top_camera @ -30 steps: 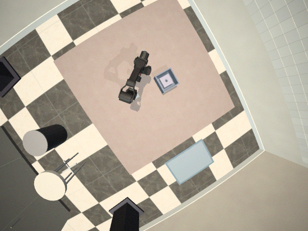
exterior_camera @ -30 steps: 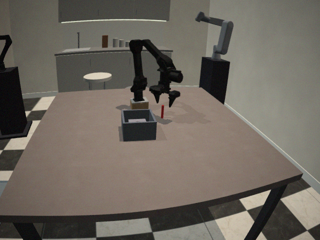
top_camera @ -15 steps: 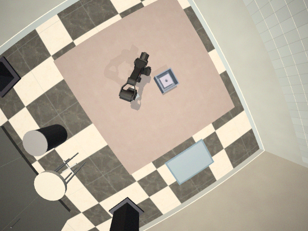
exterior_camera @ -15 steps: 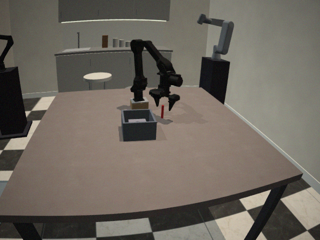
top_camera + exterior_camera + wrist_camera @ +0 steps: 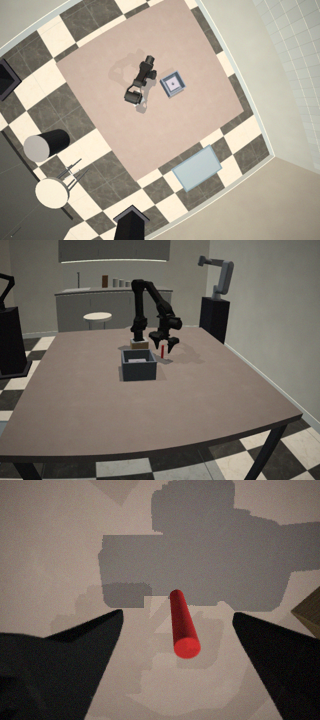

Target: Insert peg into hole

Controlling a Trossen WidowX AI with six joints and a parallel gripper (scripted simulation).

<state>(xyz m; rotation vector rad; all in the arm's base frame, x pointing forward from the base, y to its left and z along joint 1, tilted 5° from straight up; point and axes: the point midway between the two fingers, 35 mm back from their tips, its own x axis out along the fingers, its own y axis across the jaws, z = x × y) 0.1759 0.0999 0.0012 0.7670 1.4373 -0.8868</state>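
The red peg lies 4 cm below my hand. Also, from my hand: grey-blue box (19 cm to the right, 14 cm ahead, 5 cm below); then light grey plate (19 cm to the right, 14 cm ahead, 3 cm below).
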